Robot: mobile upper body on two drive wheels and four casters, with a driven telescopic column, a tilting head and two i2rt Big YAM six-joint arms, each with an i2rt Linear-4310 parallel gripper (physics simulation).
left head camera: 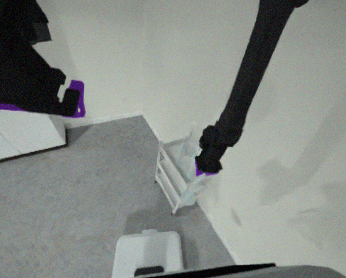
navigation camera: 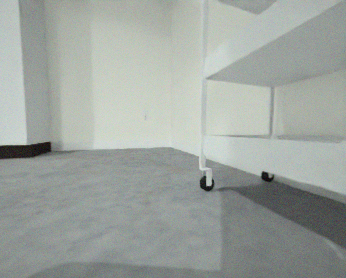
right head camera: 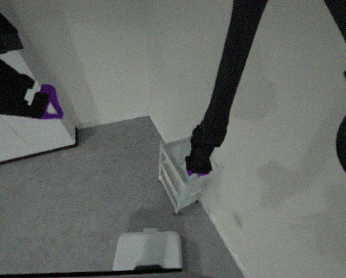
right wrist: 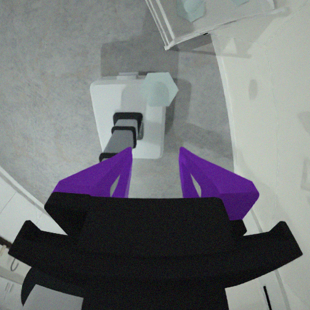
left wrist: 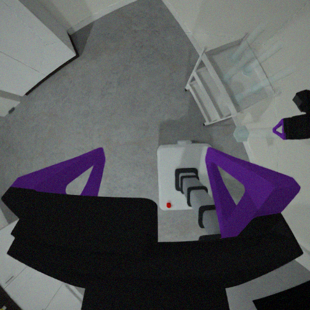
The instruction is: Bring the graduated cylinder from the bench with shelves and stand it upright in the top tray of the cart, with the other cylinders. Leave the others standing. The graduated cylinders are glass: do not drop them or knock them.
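Places are measured from the left arm's base along level axes (x ahead, y left, z up), in millimetres.
Where they show: left gripper, fingertip midpoint: (left head camera: 59,111) (right head camera: 40,113); right gripper, fingertip midpoint: (left head camera: 201,174) (right head camera: 193,175).
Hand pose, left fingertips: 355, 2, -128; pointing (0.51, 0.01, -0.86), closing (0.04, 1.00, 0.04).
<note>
After its pixels a point has its place, as x, y, z.
The held graduated cylinder (left wrist: 241,133) (right wrist: 160,90) is clear glass with a pale hexagonal foot, foot down below my right gripper. My right gripper (left head camera: 206,175) @(393, -432, -464) (right head camera: 197,174) @(393, -432, -464) (left wrist: 277,130) (right wrist: 155,152) is shut on it. My left gripper (left head camera: 77,100) (right head camera: 52,102) (left wrist: 154,152) is open and empty, away to the left. The white cart (left head camera: 172,173) @(808, -445, -1176) (right head camera: 172,172) @(820, -423, -1175) (left wrist: 220,85) (right wrist: 167,46) (navigation camera: 204,115) @(909, -296, -1304) stands near the wall. Several glass cylinders (left wrist: 240,93) (right wrist: 191,10) stand in its top tray. In the head views the right gripper overlaps the cart and partly hides them.
My white base (left head camera: 150,247) @(221, -232, -1313) (right head camera: 150,247) @(212, -234, -1313) (left wrist: 167,170) (right wrist: 107,95) is below, short of the cart. A white cabinet (left head camera: 35,132) @(1344, 1109, -1189) (right head camera: 37,135) @(1299, 1207, -1195) (left wrist: 35,45) (navigation camera: 12,75) @(1399, 987, -979) with a dark foot edge stands at the left. Walls meet in a corner behind the cart.
</note>
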